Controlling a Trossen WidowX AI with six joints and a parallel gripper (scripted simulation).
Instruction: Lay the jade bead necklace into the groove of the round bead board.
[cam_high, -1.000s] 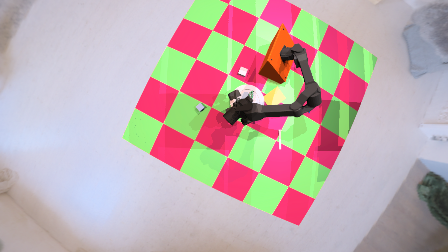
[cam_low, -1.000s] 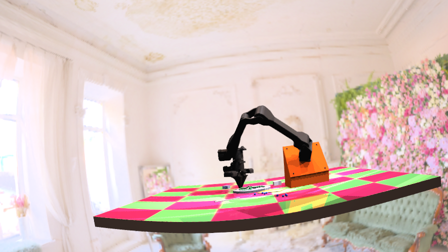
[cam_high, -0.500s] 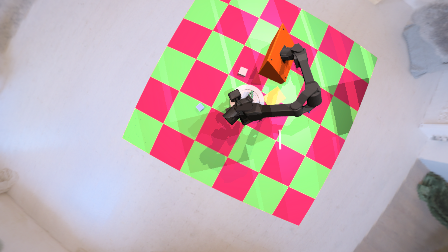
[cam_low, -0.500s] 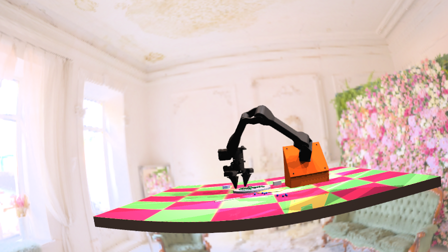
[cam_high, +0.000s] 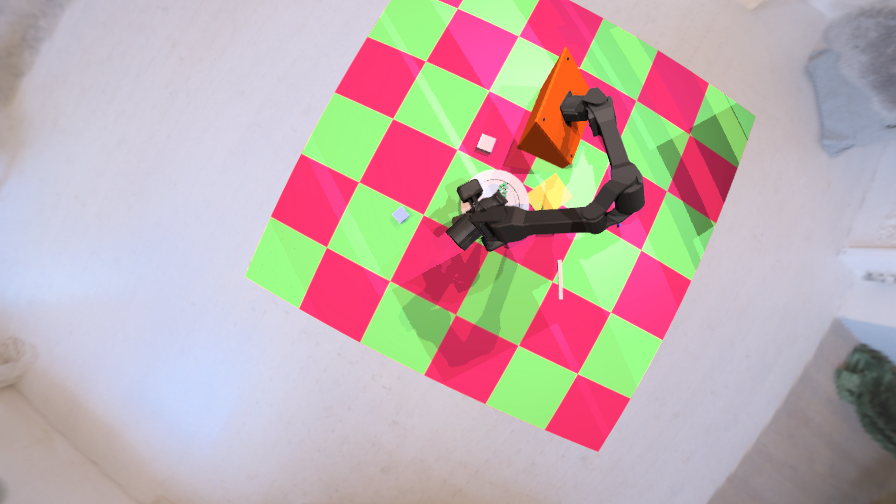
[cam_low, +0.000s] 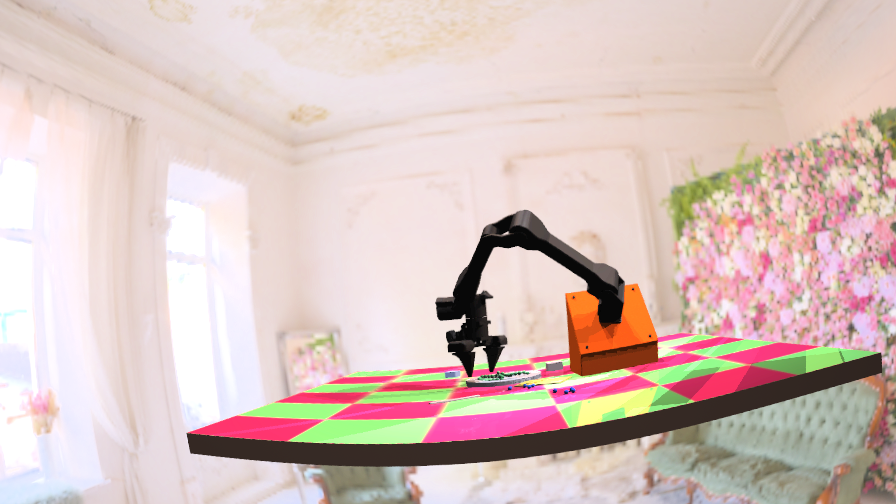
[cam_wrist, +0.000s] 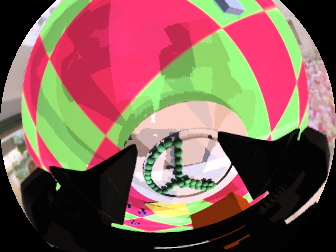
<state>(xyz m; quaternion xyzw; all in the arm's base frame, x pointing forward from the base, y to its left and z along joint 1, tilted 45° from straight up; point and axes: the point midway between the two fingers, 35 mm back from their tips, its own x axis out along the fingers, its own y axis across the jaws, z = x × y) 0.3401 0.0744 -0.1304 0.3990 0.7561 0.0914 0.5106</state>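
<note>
Right now my gripper tip is 60 mm past the round bead board, 20 mm to the right of it and 10 mm above it. Round my gripper tip: pale blue cube: 200 mm to the right, 110 mm ahead, 10 mm below; then white cube: 200 mm behind, 100 mm to the right, 10 mm below; then yellow patch: 170 mm behind, 140 mm to the left, 20 mm below.
</note>
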